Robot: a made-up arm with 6 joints. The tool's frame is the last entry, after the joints.
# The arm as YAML. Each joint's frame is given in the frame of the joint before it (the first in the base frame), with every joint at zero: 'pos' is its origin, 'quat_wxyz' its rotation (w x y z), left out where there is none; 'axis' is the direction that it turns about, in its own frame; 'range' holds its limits. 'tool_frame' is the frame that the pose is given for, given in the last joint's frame.
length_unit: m
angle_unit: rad
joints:
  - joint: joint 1
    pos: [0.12, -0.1, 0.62]
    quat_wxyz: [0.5, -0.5, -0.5, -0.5]
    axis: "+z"
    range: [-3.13, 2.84]
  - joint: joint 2
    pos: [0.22, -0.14, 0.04]
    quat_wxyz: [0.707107, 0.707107, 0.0, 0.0]
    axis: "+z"
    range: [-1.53, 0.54]
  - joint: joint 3
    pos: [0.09, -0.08, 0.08]
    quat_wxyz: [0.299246, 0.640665, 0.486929, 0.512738]
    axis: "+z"
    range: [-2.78, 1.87]
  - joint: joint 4
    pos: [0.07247, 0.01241, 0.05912]
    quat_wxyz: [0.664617, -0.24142, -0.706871, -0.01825]
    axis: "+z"
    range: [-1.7, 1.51]
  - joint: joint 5
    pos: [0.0, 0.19, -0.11]
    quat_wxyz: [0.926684, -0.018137, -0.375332, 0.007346]
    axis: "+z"
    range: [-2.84, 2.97]
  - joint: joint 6
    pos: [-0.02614, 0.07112, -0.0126]
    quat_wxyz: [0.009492, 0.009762, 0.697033, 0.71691]
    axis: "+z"
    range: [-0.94, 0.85]
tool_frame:
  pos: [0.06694, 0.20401, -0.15]
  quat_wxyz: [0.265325, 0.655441, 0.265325, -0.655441]
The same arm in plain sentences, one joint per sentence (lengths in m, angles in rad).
The arm has six revolute joints in a row. What follows holds with every joint at zero, and every direction is one of the base frame's. The first joint sits 0.1200 m along +x and 0.1000 m along -y and 0.6200 m along +z from the base frame's origin and turns about +y, from -3.1300 to 2.8400 rad. The second joint sits 0.1400 m along -x and 0.0400 m along +y and 0.2200 m along +z from the first joint and turns about -x, from -1.5300 to 0.5400 rad. The third joint sits 0.0800 m along -x and 0.0800 m along -y and 0.0900 m along +z from the second joint and turns about the direction (0.295103, 0.115901, 0.94841), from -2.7800 to 1.8700 rad. The fourth joint sits 0.0200 m along -x and 0.0700 m along +y and 0.0600 m along +z from the third joint and turns about -y, from -1.7000 to 1.5100 rad. The fifth joint sits 0.1900 m along -x and 0.1100 m along +y from the fourth joint and turns about the direction (-0.0281, -0.717594, -0.695894), from -2.8400 to 2.9700 rad. The sixth joint sits 0.0700 m along -x and 0.0300 m along +y and 0.0100 m along -z from the fifth joint and turns about -x, from -0.9400 to 0.8500 rad. The tool frame, which is the frame that the pose is given for, sits 0.1500 m along +x and 0.1000 m along -y and 0.1900 m along -z from the sixth joint; its axes are the base frame's turned by roll 0.0000, pitch 0.0000 and yaw 0.0000 rad (as in URDF: about the fixed x, then y, then z).
